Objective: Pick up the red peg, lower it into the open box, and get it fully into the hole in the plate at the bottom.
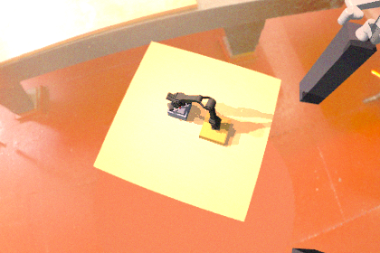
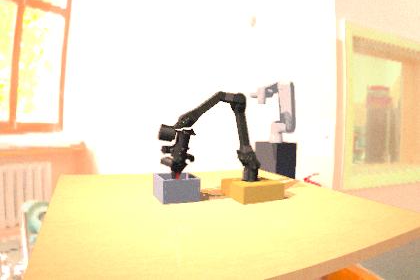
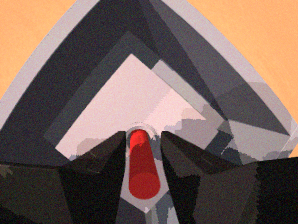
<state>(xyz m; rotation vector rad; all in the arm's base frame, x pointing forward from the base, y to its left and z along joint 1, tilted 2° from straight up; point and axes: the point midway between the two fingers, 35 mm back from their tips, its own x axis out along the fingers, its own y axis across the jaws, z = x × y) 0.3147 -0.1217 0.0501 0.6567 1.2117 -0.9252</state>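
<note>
My gripper tip is now 10 mm to the right of the red peg and 10 mm past it. From my gripper tip the other things lie so: plate: 40 mm below, 10 mm to the left; grey box: 60 mm below, 10 mm to the left.
</note>
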